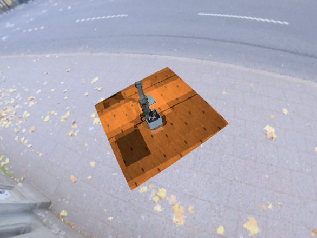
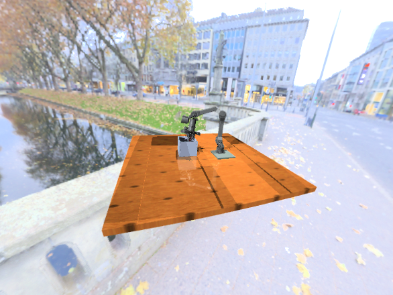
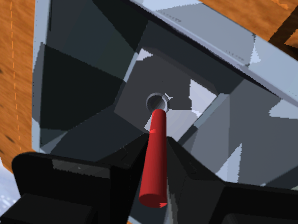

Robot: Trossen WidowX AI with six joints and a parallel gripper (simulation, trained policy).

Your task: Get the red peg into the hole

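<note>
My gripper tip is now 7 cm above the dark plate and 2 cm short of it. The rest, counted from my gripper tip: red peg 1 cm above.
</note>
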